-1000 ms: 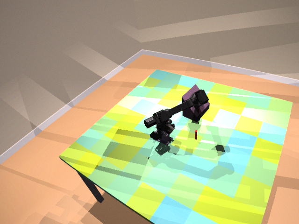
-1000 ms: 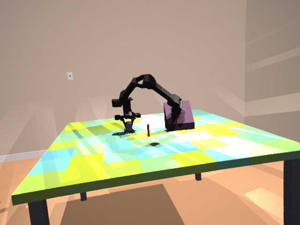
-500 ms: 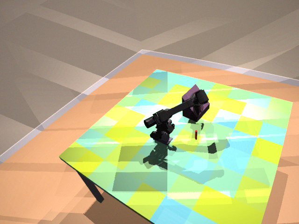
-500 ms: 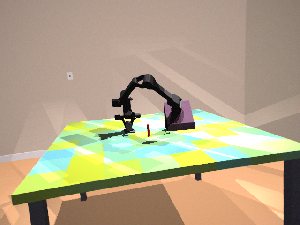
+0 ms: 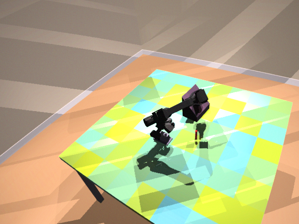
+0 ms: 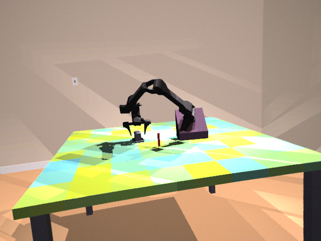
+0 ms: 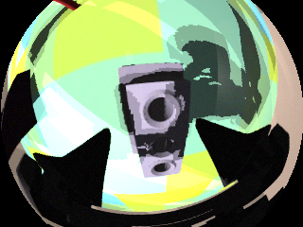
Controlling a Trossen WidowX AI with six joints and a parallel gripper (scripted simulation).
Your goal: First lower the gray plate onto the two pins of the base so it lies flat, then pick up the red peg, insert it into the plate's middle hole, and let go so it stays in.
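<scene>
Right now the gray plate is 10 mm above my gripper tip. The rest, counted from my gripper tip: dark base: 20 mm below; then red peg: 80 mm behind, 210 mm to the left, 10 mm above.
</scene>
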